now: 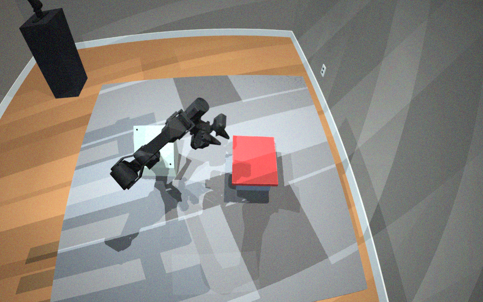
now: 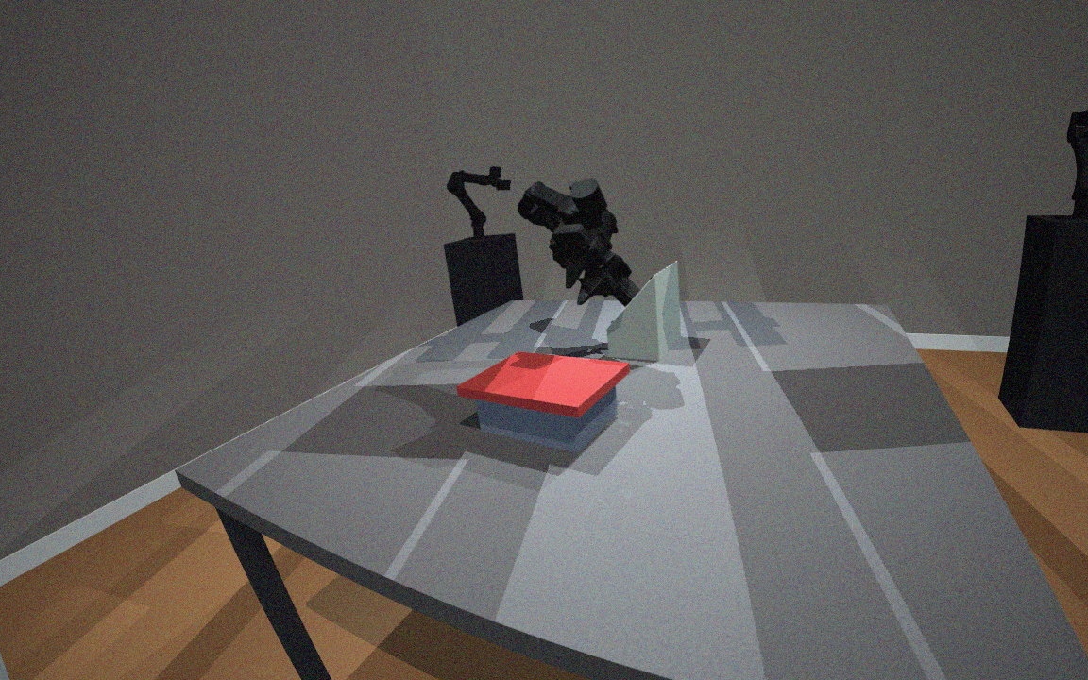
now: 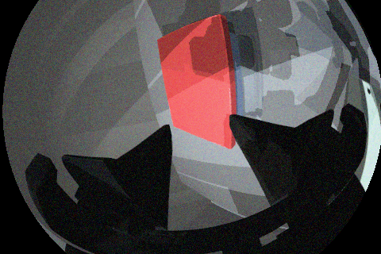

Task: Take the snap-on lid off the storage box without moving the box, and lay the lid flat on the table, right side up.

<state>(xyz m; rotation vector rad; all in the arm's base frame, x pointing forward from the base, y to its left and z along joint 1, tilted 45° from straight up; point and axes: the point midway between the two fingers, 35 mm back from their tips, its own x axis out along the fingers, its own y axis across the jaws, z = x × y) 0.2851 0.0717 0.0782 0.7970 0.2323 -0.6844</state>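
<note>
Right now my gripper tip is 130 mm short of the red lid, 10 mm to the left of it and 110 mm above it. Round my gripper tip: storage box: 130 mm ahead, 10 mm to the right, 160 mm below.
</note>
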